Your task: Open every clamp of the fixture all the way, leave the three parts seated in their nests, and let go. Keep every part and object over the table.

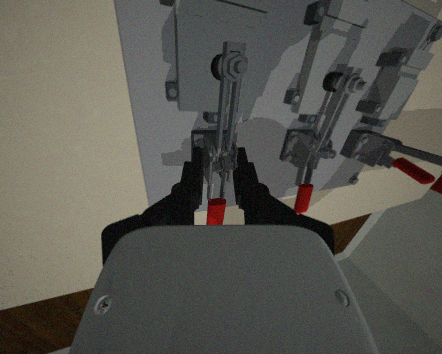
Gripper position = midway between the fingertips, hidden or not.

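Note:
There is a grey fixture plate (163, 133) that I can see, and I see my gripper (218, 160) as well.

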